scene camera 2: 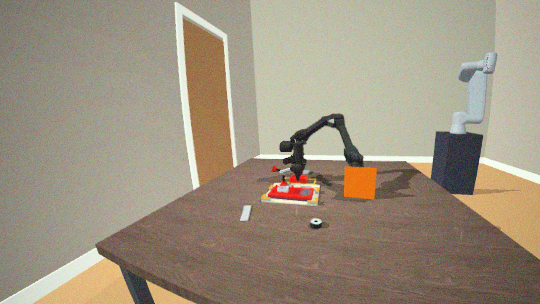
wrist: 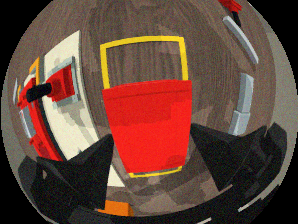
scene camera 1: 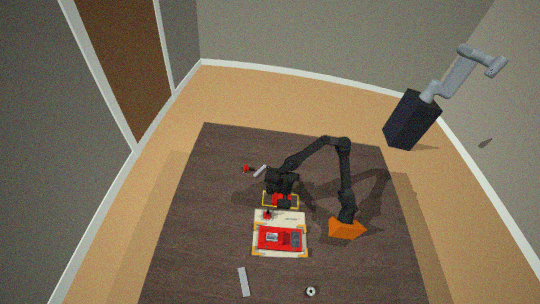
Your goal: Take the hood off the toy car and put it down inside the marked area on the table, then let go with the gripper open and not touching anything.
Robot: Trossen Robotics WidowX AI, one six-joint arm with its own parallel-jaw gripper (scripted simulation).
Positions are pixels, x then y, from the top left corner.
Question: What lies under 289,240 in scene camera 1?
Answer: A toy car.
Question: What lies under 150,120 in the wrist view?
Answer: A hood.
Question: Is my gripper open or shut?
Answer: Open.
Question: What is my gripper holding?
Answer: Nothing.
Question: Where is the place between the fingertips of my gripper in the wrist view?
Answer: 152,133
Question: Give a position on a toy car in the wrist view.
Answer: At 44,141
